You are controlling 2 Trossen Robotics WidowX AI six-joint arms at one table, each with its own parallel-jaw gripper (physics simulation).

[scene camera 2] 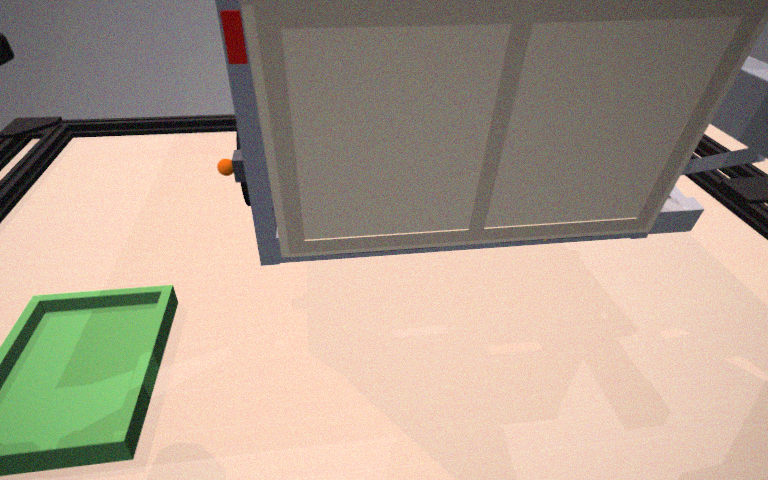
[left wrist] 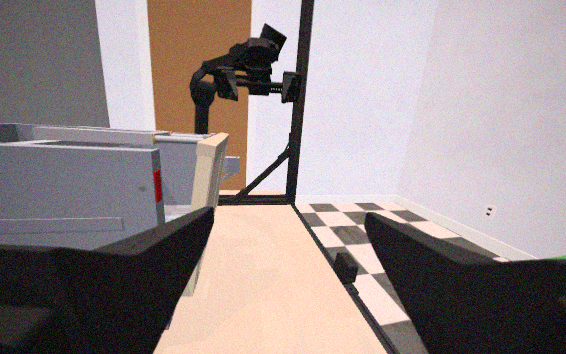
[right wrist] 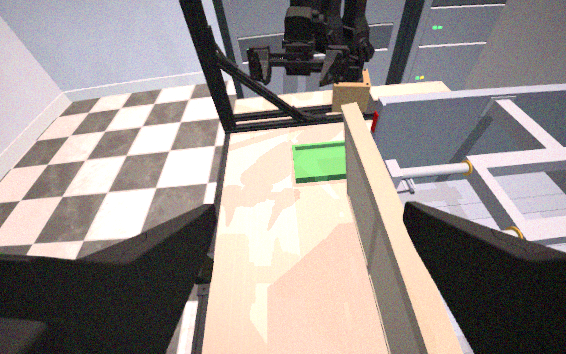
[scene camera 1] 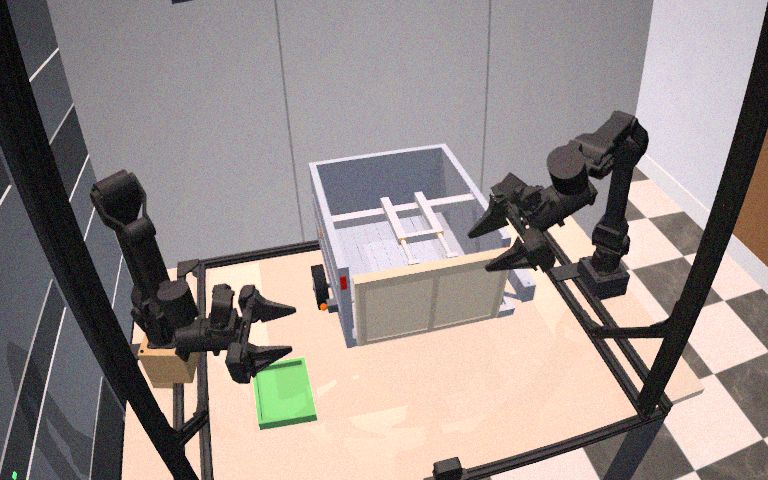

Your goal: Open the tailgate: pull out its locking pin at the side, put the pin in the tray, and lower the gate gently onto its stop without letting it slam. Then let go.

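Pixels of known places: left gripper, fingertip midpoint: (left wrist: pixel 290 216) (right wrist: pixel 292 83) (scene camera 1: pixel 294 328); right gripper, fingertip midpoint: (left wrist: pixel 260 100) (right wrist: pixel 308 211) (scene camera 1: pixel 476 252); left arm's base, origin of the base link: (right wrist: pixel 351 76) (scene camera 1: pixel 164 337); right arm's base, origin of the base link: (scene camera 1: pixel 604 266).
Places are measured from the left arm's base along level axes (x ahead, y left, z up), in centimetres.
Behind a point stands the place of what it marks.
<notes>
The tan tailgate (scene camera 1: pixel 396 305) @[z 9.4, x 48.2, y -2.5 cm] (scene camera 2: pixel 385 135) @[z 8.7, x 48.1, y -2.4 cm] (left wrist: pixel 212 160) @[z 16.1, x 41.1, y -5.0 cm] stands nearly upright at the rear of the grey trailer (scene camera 1: pixel 338 249) @[z 17.1, x 38.2, y 5.0 cm]. The locking pin's orange knob (scene camera 1: pixel 323 306) @[z 1.4, x 33.8, y 6.7 cm] (scene camera 2: pixel 225 166) @[z 1.2, x 34.0, y 6.5 cm] sticks out of a bracket low on the trailer's left side; its shaft is hidden. The green tray (scene camera 1: pixel 286 423) @[z -10.0, x 25.9, y -14.5 cm] (scene camera 2: pixel 150 362) @[z -9.0, x 30.6, y -6.5 cm] (right wrist: pixel 320 178) @[z -9.7, x 30.7, y -7.3 cm] lies at the left and is empty. My left gripper (scene camera 1: pixel 292 329) @[z 15.0, x 31.0, y -12.8 cm] (left wrist: pixel 290 216) @[z 15.0, x 31.0, y -12.8 cm] (right wrist: pixel 292 83) @[z 15.0, x 31.0, y -12.8 cm] is open and empty, above the table near the tray's back edge. My right gripper (scene camera 1: pixel 478 251) @[z 25.1, x 60.9, y -7.9 cm] (right wrist: pixel 308 211) @[z 25.1, x 60.9, y -7.9 cm] (left wrist: pixel 260 100) @[z 25.1, x 60.9, y -7.9 cm] is open above the tailgate's right end, with the top edge showing between its fingers in its wrist view.
Two bars with rods (scene camera 1: pixel 427 212) @[z 17.9, x 55.4, y 14.3 cm] stand over the trailer bed, reaching toward the tailgate. A black wheel (scene camera 1: pixel 319 285) @[z -2.0, x 32.2, y 17.0 cm] is close behind the orange knob. A wooden block (scene camera 1: pixel 167 367) @[z -3.8, x 0.7, y -5.0 cm] (right wrist: pixel 350 97) @[z -3.6, x 5.0, y -0.1 cm] sits under the left arm. A black frame (scene camera 1: pixel 254 254) @[z -8.9, x 13.4, y 38.2 cm] surrounds the table.
</notes>
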